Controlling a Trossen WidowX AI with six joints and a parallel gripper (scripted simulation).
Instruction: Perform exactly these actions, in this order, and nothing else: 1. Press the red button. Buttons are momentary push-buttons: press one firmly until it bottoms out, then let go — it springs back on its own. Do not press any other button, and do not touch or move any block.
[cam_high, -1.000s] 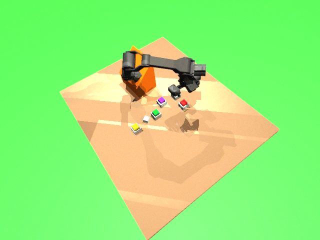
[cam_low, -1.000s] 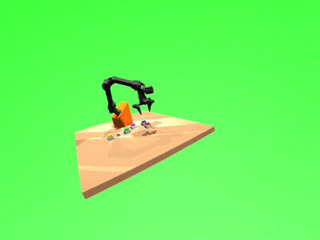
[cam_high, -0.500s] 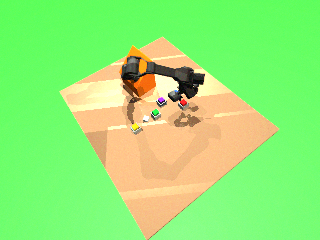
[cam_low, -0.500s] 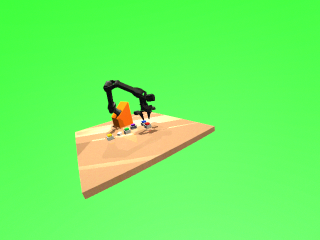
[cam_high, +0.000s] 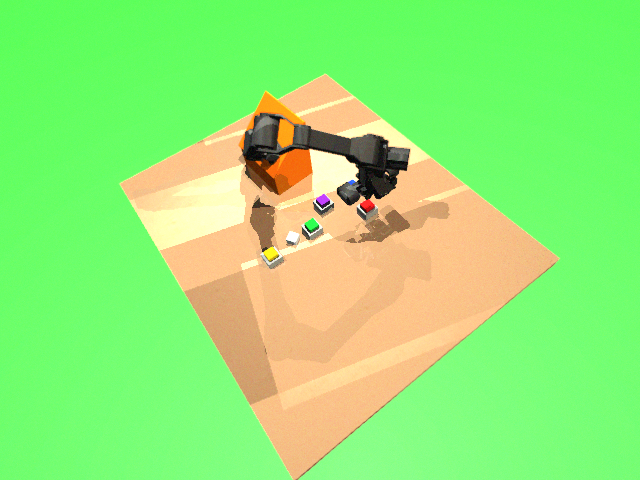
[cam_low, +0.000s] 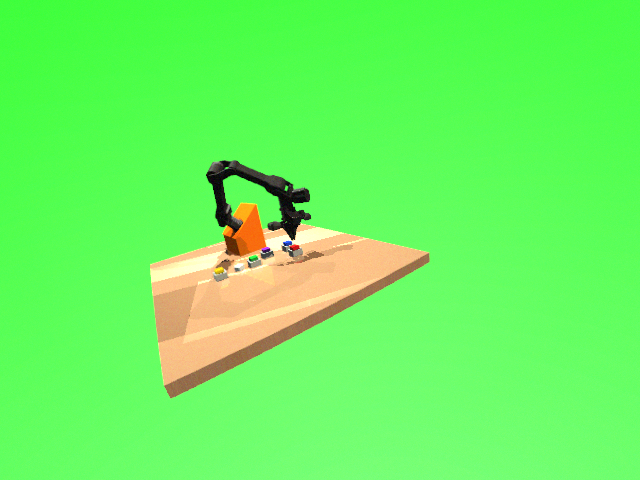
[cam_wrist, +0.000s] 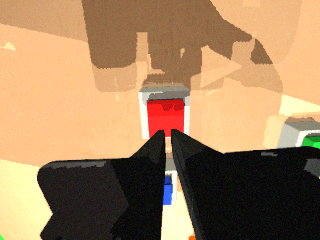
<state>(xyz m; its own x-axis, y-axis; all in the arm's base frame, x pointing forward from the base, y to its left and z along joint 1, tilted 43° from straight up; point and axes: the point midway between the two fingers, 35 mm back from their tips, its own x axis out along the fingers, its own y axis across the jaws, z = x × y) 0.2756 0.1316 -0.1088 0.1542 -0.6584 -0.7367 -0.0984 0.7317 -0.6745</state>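
My gripper tip is now 3 cm above the red button. The rest, counted from my gripper tip: purple button 9 cm behind, 10 cm to the right, 3 cm below; green button 3 cm behind, 18 cm to the right, 3 cm below; blue button 9 cm behind, 3 cm below.
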